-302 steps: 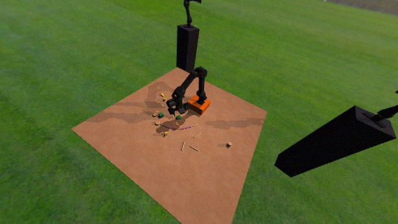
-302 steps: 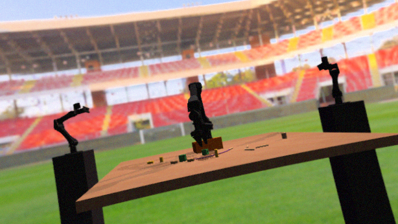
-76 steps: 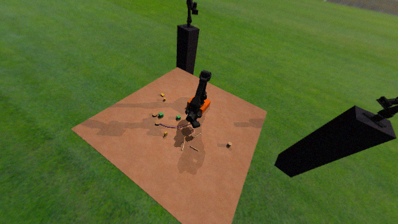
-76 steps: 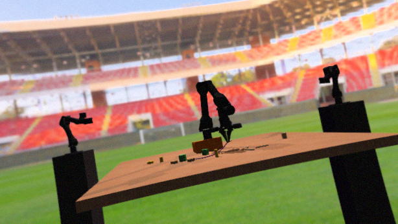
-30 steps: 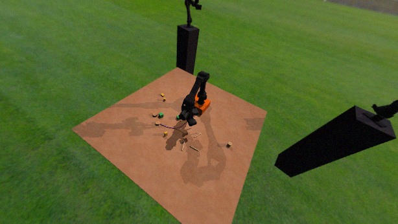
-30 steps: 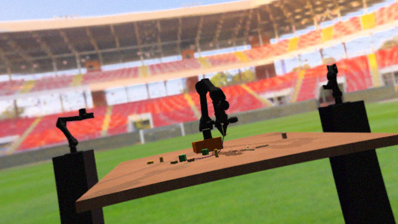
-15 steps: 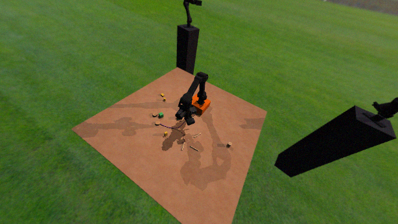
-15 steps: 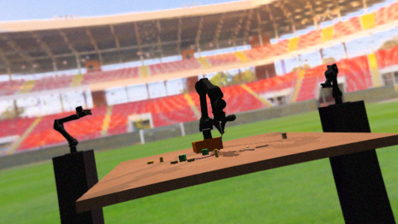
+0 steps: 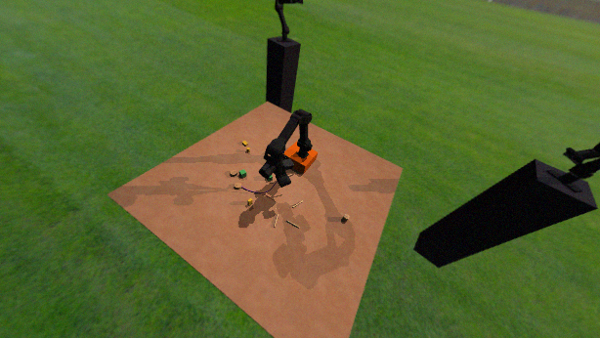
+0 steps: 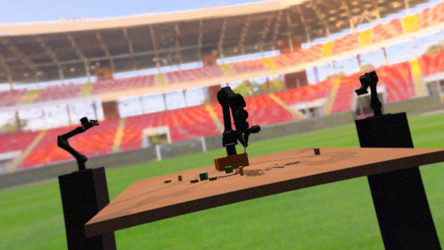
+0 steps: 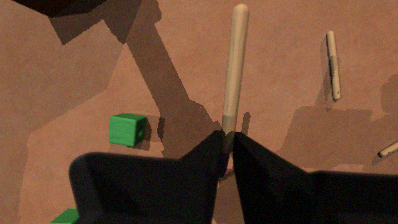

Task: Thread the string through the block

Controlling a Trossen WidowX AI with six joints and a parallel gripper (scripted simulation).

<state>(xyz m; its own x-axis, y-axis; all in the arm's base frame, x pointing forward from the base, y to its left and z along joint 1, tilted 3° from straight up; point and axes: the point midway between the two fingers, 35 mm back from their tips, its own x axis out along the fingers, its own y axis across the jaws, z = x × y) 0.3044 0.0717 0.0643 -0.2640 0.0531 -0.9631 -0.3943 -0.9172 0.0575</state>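
Right now the yellow piece is 18 cm ahead of my gripper tip, 10 cm below it and 5 cm to the right of it. The rest, counted from my gripper tip: green cube 24 cm to the right, 10 cm below, 8 cm ahead; then thin wooden stick 1 cm to the left, 1 cm behind, 1 cm above; then round wooden button 19 cm to the right, 15 cm ahead, 11 cm below.
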